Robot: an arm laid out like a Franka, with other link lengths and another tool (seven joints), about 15 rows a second.
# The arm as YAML. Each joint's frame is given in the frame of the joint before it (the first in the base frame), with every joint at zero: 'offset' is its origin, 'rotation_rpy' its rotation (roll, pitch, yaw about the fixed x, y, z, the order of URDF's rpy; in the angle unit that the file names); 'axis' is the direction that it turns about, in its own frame. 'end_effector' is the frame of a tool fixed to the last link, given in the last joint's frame.
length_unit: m
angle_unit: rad
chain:
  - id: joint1
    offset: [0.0, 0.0, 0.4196]
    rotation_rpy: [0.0, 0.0, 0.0]
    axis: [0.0, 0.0, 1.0]
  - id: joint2
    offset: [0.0, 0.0, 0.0]
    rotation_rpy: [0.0, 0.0, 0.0]
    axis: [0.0, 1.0, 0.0]
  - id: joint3
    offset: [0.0, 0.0, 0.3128]
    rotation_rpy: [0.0, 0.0, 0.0]
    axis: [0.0, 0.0, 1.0]
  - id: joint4
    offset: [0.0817, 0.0, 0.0]
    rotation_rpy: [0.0, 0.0, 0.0]
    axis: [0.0, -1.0, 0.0]
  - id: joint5
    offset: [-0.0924, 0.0, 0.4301]
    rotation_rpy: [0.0, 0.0, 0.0]
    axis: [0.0, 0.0, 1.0]
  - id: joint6
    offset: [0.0, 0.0, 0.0]
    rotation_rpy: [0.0, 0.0, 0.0]
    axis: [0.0, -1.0, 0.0]
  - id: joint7
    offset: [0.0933, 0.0, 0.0]
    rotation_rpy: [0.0, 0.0, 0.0]
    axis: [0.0, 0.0, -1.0]
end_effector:
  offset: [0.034, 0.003, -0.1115]
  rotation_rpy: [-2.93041, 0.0, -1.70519]
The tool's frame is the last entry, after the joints.
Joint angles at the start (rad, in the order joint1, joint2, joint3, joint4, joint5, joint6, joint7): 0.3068, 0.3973, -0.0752, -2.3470, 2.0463, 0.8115, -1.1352
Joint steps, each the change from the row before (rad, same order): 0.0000, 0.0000, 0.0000, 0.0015, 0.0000, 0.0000, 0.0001; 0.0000, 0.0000, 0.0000, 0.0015, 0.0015, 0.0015, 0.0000; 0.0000, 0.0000, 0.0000, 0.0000, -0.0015, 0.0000, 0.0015; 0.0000, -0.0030, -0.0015, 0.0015, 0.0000, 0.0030, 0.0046; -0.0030, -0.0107, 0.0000, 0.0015, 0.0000, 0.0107, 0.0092; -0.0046, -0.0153, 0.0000, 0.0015, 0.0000, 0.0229, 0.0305; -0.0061, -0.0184, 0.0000, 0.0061, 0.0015, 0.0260, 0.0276; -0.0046, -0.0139, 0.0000, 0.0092, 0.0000, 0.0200, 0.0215; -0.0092, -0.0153, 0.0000, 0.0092, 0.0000, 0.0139, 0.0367; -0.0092, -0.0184, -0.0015, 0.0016, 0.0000, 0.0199, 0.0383; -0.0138, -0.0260, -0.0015, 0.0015, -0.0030, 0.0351, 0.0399; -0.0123, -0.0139, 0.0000, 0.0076, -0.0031, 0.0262, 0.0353; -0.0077, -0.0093, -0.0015, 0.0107, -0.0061, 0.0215, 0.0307
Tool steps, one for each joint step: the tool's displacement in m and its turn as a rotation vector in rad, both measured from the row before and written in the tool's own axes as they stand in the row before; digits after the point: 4 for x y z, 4 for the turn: -0.0003, -0.0004, 0.0005, -0.0011, -0.0003, -0.0008; -0.0003, -0.0007, 0.0004, 0.0006, 0.0002, -0.0021; 0.0002, 0.0002, 0.0000, -0.0009, 0.0011, 0.0024; -0.0015, -0.0009, 0.0010, -0.0008, 0.0027, 0.0000; -0.0041, -0.0017, 0.0030, -0.0011, 0.0072, -0.0027; -0.0047, -0.0031, 0.0033, 0.0038, 0.0200, 0.0118; -0.0078, -0.0046, 0.0051, 0.0028, 0.0189, 0.0015; -0.0071, -0.0044, 0.0053, -0.0011, 0.0144, -0.0009; -0.0097, -0.0047, 0.0046, -0.0019, 0.0117, 0.0107; -0.0092, -0.0033, 0.0020, 0.0070, 0.0170, 0.0133; -0.0127, -0.0043, 0.0014, 0.0150, 0.0272, 0.0056; -0.0095, -0.0049, 0.0004, 0.0119, 0.0213, 0.0086; -0.0077, -0.0044, 0.0012, 0.0063, 0.0205, 0.0088
